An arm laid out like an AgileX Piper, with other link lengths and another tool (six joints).
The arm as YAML. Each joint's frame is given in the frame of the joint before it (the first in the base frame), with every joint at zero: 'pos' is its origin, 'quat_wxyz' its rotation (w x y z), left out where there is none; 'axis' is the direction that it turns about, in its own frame. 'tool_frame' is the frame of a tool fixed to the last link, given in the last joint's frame.
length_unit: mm
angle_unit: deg
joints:
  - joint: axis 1
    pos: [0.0, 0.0, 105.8]
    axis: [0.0, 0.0, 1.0]
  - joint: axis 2
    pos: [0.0, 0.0, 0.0]
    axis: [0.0, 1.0, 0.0]
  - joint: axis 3
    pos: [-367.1, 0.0, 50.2]
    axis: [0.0, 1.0, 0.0]
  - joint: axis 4
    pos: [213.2, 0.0, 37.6]
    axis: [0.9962, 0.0, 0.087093]
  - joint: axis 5
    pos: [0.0, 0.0, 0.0]
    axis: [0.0, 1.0, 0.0]
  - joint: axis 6
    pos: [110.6, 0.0, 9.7]
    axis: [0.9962, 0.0, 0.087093]
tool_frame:
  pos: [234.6, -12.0, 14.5]
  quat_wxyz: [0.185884, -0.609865, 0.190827, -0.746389]
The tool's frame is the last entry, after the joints.
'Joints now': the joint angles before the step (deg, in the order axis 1, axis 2, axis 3, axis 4, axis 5, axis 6). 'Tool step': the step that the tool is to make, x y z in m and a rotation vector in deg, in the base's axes. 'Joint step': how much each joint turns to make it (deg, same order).
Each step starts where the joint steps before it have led.
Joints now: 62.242, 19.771, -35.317, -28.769, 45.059, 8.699
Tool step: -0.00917, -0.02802, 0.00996, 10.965, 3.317, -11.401
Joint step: -14.620, -4.162, 0.000, 7.747, -2.408, 2.464
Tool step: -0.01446, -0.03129, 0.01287, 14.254, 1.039, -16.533
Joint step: -21.761, -4.994, 0.524, 11.073, -2.862, 2.583
